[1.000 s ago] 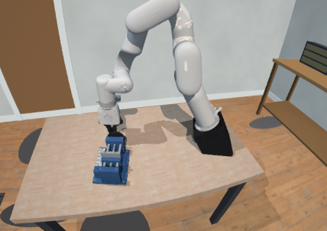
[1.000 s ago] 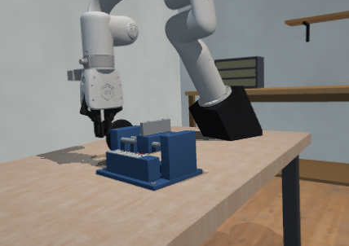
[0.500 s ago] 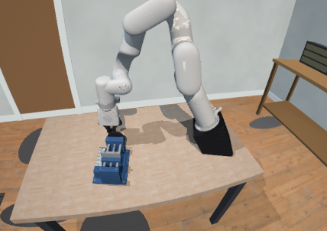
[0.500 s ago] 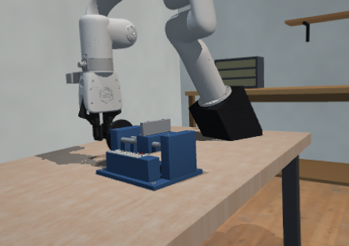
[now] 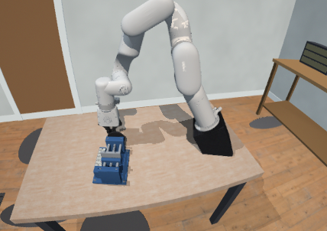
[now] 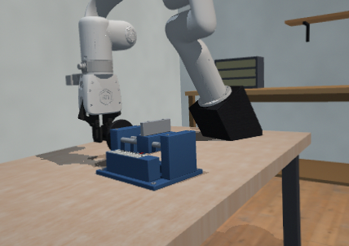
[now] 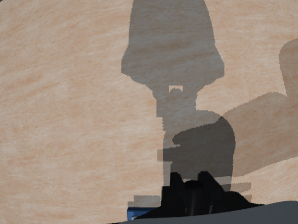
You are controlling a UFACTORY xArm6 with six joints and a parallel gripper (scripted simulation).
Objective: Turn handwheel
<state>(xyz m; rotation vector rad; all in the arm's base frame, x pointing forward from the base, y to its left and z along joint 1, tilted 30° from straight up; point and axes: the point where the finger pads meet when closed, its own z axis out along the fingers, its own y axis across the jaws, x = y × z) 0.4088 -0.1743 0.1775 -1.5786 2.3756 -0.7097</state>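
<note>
My gripper is now 3 cm to the right of the black handwheel. Also, from my hand: grey stop block: 6 cm ahead, 16 cm to the left, 1 cm above.
</note>
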